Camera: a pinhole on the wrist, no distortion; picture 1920 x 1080 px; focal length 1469.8 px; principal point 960.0 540.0 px. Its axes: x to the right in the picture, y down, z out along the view. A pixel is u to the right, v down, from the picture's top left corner.
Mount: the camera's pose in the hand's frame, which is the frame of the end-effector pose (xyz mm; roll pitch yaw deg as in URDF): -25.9 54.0 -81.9 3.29 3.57 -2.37
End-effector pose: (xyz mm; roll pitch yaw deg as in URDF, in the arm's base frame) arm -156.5 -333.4 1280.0 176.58 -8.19 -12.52
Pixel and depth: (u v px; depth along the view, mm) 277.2 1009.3 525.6
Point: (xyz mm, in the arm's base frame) -365.4 -520.0 797.9
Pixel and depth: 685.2 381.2 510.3
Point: -186.1 -324.8 840.9
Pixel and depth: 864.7 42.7 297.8
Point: -146.6 -283.5 1064.0
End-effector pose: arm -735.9 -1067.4 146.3 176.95 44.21 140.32
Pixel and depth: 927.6 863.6 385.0
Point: -486.2 -1103.1 -63.8
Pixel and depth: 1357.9 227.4 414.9
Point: -651.5 -1197.7 -159.3
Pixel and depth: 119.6 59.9 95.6
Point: -673.6 -1092.9 189.4
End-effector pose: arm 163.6 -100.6 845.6 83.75 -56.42 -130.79
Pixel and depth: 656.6 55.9 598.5
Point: -254.5 221.0 679.2
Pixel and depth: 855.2 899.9 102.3
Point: 203.4 -33.3 865.5
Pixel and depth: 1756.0 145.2 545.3
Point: -329.6 12.0 1041.9
